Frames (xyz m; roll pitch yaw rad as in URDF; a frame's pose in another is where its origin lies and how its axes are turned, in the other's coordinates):
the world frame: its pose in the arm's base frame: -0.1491 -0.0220 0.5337 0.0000 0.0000 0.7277
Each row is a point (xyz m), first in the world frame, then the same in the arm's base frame.
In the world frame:
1: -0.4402 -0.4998 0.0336
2: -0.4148 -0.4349 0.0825
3: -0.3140 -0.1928 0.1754
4: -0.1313 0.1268 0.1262
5: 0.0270 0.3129 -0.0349
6: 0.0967 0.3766 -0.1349
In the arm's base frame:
1: -0.1454 -0.6880 0.5673
2: -0.1696 -0.6226 0.6162
3: -0.2553 -0.3748 0.7091
4: -0.3315 -0.0147 0.6599
5: -0.3371 0.2296 0.4988
6: -0.3274 0.3235 0.3988

